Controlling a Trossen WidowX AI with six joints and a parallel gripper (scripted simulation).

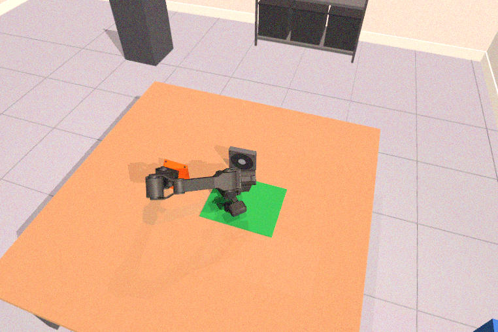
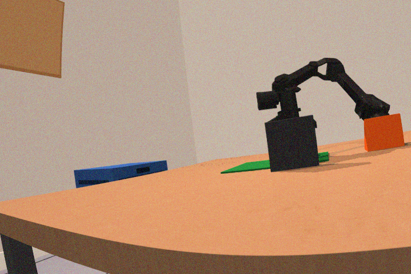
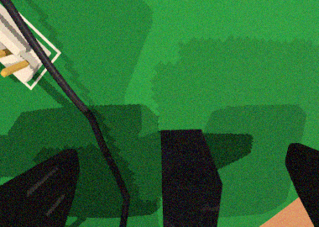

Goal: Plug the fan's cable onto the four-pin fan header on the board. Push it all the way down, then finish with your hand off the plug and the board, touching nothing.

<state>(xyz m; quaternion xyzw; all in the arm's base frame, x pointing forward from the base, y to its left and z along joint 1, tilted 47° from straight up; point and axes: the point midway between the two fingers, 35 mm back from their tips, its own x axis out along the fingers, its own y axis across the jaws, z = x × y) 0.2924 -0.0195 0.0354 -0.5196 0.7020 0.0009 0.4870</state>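
My gripper tip is now 8 cm to the right of the four-pin header, 2 cm past it and 2 cm above it. From my gripper tip the other things lie so: fan (22 cm to the left, 4 cm above, 3 cm behind); green board (5 cm to the left, 4 cm ahead, 3 cm below).
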